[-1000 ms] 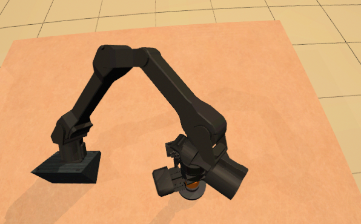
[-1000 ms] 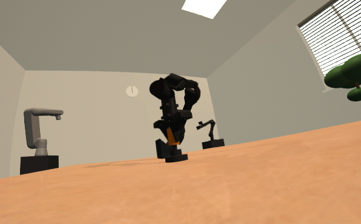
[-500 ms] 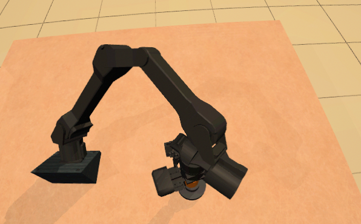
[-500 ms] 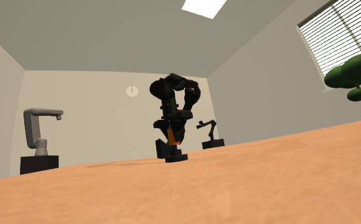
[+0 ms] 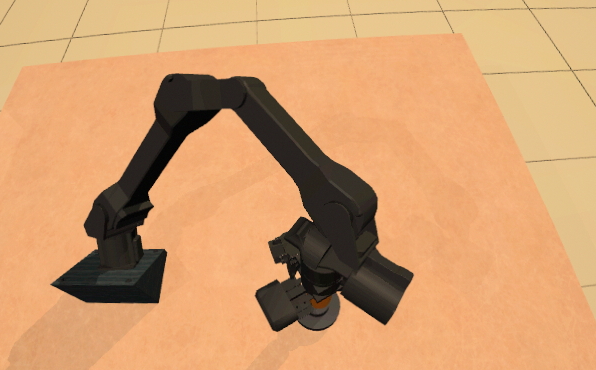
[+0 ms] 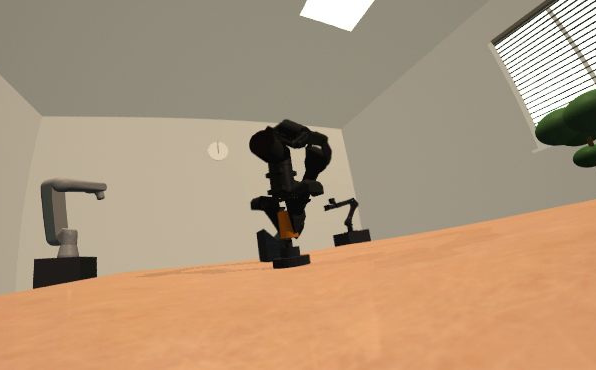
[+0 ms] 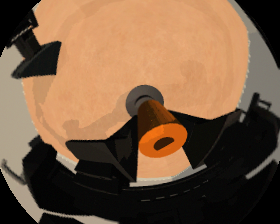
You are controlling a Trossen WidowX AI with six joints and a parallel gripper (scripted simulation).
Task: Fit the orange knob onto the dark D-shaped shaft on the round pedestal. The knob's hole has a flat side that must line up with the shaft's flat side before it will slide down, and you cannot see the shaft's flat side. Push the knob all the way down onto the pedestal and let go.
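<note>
Now: the dark round pedestal 40 mm below my gripper tip. Also, from my gripper tip: orange knob (20 mm above).
</note>
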